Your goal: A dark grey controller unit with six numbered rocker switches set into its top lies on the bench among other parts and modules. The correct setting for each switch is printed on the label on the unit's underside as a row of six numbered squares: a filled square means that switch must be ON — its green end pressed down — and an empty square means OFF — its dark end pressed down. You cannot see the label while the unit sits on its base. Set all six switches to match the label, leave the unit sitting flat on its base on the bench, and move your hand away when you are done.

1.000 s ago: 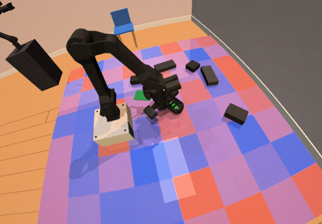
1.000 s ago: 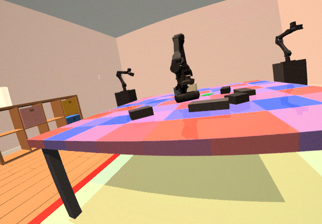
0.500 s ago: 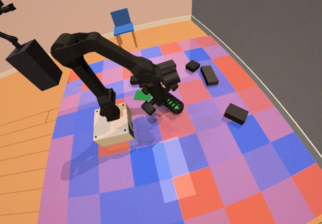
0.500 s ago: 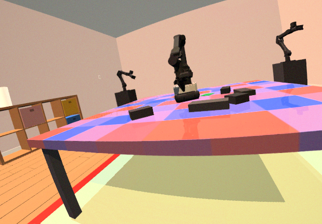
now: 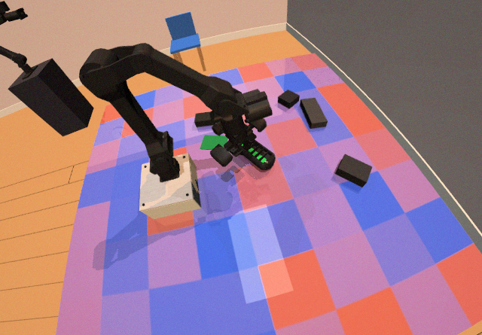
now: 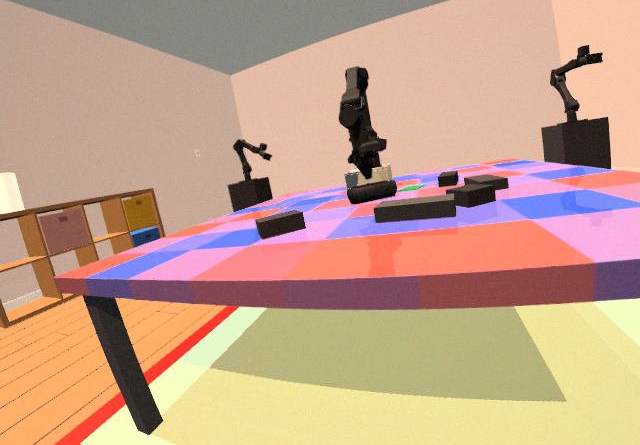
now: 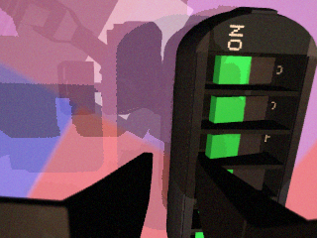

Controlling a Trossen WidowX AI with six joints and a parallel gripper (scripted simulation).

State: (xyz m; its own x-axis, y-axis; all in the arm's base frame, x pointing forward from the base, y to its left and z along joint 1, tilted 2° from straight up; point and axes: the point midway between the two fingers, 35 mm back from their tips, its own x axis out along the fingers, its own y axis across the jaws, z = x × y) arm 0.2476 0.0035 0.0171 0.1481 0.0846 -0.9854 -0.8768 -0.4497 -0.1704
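Right now the flat green square is 130 mm to the left of my gripper tip, 90 mm behind it and 60 mm below it. The rest, counted from my gripper tip: small cube: 280 mm ahead, 240 mm to the left, 50 mm below.
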